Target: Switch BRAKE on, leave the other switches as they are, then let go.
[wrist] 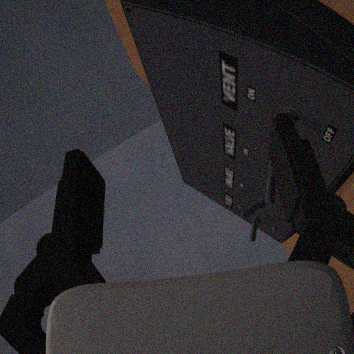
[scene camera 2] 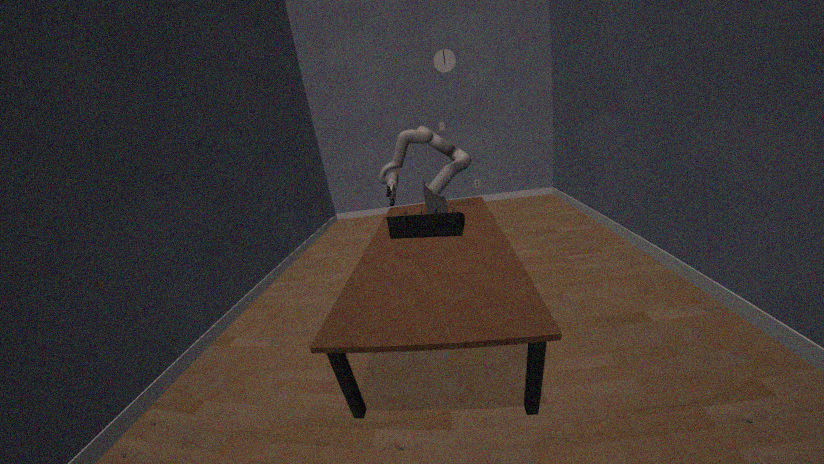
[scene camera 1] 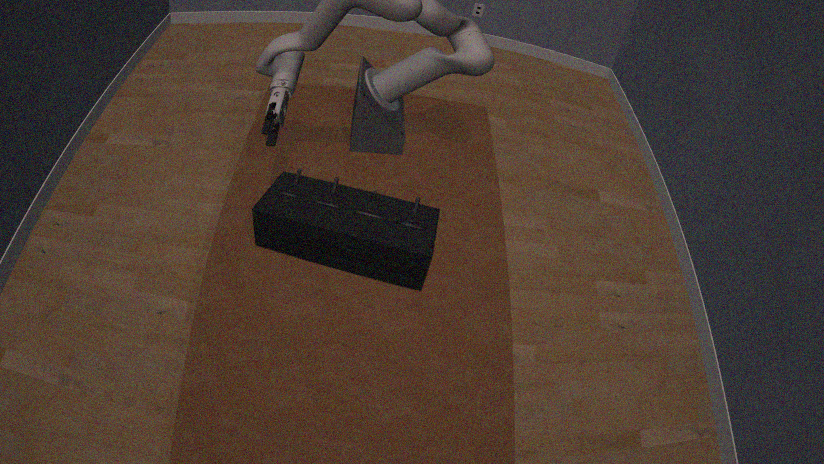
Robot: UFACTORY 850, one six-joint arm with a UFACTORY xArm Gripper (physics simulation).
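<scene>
The black switch box [scene camera 1: 340, 242] [scene camera 2: 426, 225] [wrist: 185, 75] stands on the table. In the wrist view the VENT label [wrist: 228, 80] is nearest; the VALVE label [wrist: 229, 140] and two smaller labels, too blurred to read, lie beyond. In scene camera 1 the third lever from the left [scene camera 1: 374, 193] looks low, while the other three stand up. In the wrist view a far lever [wrist: 254, 210] leans toward the label and ON side. My gripper [scene camera 1: 271, 140] [scene camera 2: 391, 202] [wrist: 178, 148] is open and empty, behind the box's VENT end; one finger hides most of the VENT lever.
The box rests on the brown wooden table [scene camera 1: 345, 368] [scene camera 2: 444, 288]. The grey mounting plate [scene camera 1: 375, 135] [scene camera 2: 436, 202] of the arm stands behind the box. The white arm [scene camera 1: 403, 74] [scene camera 2: 446, 172] arches from it toward the left. Walls surround the floor.
</scene>
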